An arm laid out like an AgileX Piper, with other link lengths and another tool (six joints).
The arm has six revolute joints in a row. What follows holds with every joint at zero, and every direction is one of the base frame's. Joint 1 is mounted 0.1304 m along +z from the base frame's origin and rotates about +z. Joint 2 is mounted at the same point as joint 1 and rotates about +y. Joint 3 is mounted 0.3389 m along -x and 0.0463 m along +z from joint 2 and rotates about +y. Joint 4 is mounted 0.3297 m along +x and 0.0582 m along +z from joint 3 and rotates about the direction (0.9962, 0, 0.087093). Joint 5 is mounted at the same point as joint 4 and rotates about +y. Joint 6 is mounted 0.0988 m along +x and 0.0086 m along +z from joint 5 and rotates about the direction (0.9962, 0, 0.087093). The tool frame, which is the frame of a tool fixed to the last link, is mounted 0.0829 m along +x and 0.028 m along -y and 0.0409 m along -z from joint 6; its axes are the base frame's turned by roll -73.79, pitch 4.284 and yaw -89.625 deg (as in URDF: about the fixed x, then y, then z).
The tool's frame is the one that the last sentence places.
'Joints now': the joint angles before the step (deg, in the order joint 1, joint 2, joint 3, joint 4, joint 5, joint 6). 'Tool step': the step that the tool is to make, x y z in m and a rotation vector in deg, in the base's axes. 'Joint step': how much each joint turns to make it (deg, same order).
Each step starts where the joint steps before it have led.
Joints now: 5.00, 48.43, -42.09, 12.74, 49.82, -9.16
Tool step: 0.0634, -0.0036, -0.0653, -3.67, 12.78, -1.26
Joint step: 0.00, 20.58, -3.18, -3.02, -4.59, 1.09
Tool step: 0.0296, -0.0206, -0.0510, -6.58, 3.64, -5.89
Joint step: -0.01, 10.79, 0.02, -11.71, -7.14, 11.22
